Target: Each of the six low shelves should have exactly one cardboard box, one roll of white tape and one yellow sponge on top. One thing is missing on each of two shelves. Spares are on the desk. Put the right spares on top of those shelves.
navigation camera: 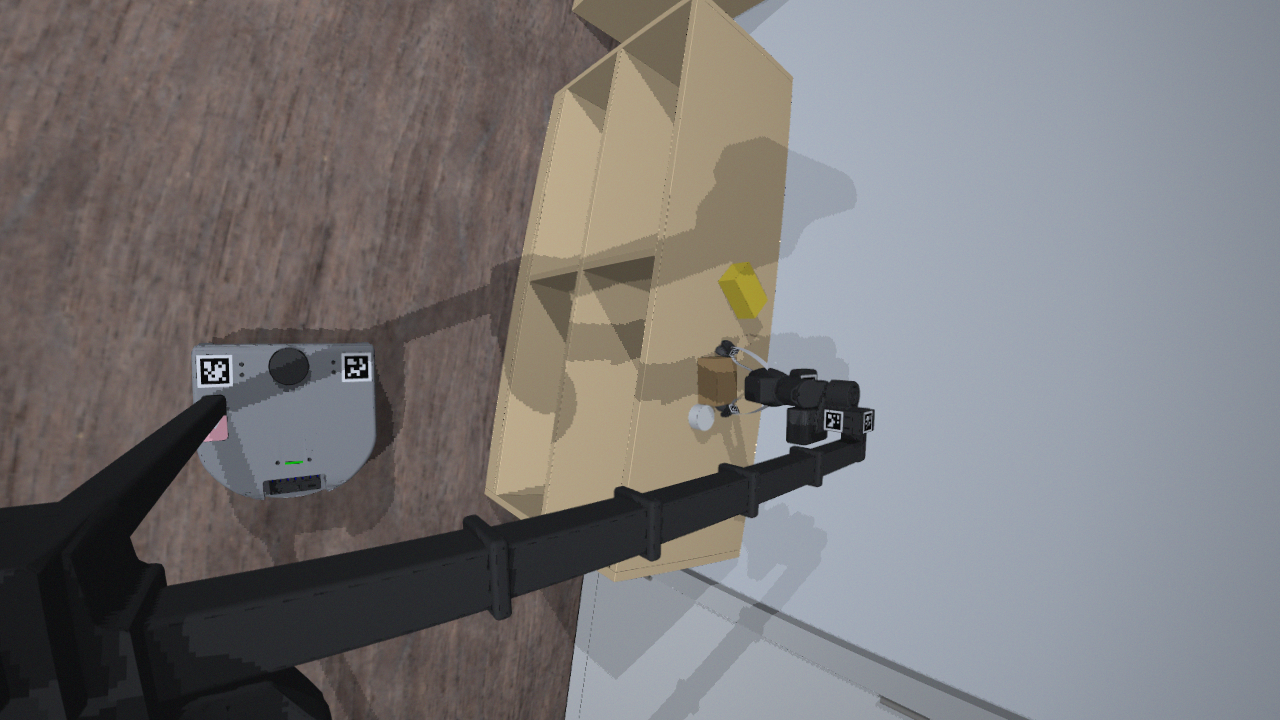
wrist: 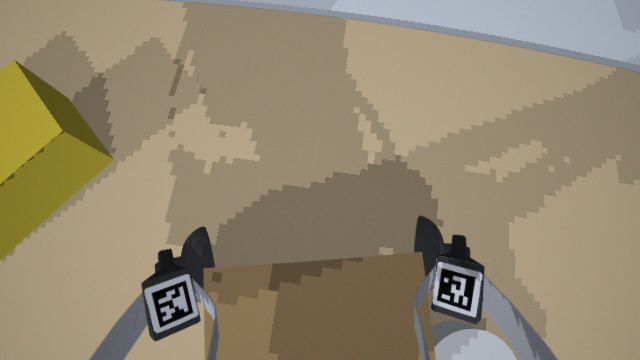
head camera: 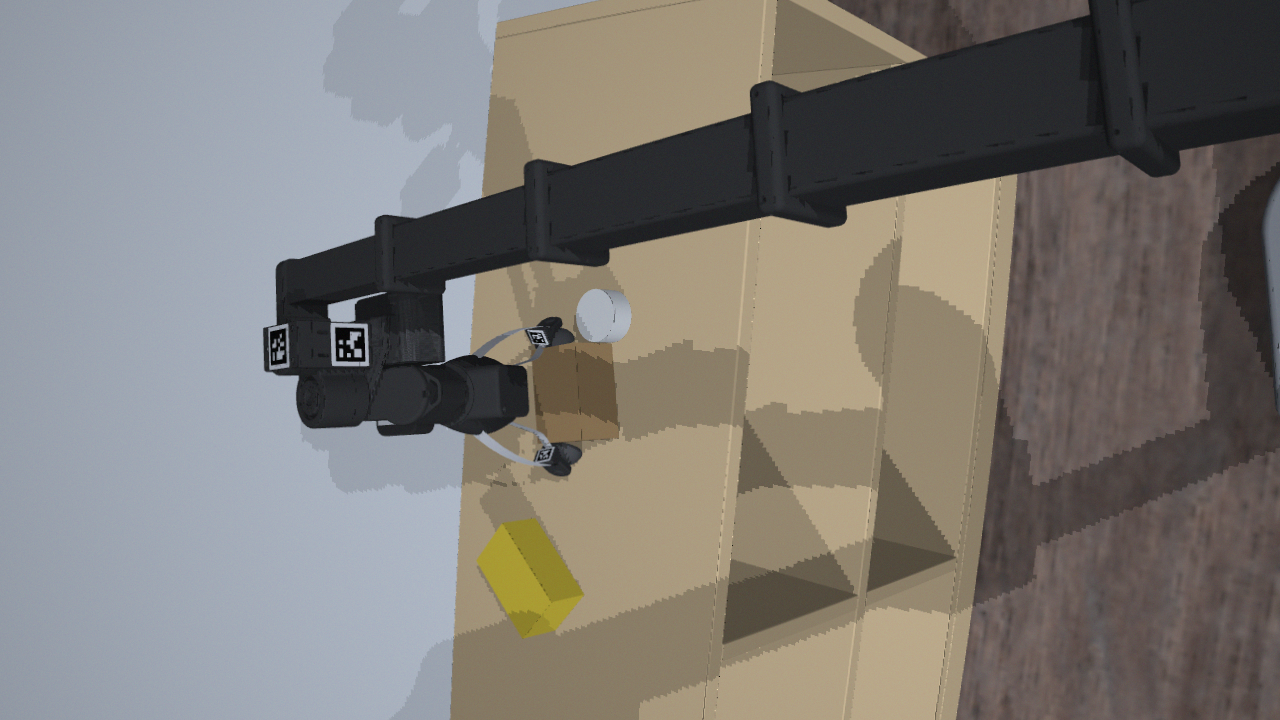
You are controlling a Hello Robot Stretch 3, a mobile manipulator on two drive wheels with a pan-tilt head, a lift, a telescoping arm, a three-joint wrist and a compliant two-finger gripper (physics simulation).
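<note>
A brown cardboard box (head camera: 577,394) (navigation camera: 716,381) (wrist: 320,310) is between the fingertips of my gripper (head camera: 558,394) (navigation camera: 726,379) (wrist: 312,249), which is shut on it. The box is at or just above the top of a low tan shelf (head camera: 662,501) (navigation camera: 707,170) (wrist: 575,225); any gap beneath cannot be told. A roll of white tape (head camera: 601,315) (navigation camera: 700,417) (wrist: 475,347) lies on the shelf top right beside the box and one fingertip, partly hidden in the wrist view. A yellow sponge (head camera: 528,577) (navigation camera: 742,291) (wrist: 45,155) lies beyond the other fingertip, apart from the box.
My telescoping arm (head camera: 662,188) (navigation camera: 572,546) crosses over one end of the shelf. My wheeled base (navigation camera: 286,420) stands on the brown floor before the shelf's open compartments. A pale wall or surface (head camera: 179,358) (navigation camera: 1029,313) lies beyond the shelf's far edge. Part of another tan unit (navigation camera: 657,10) shows at the top.
</note>
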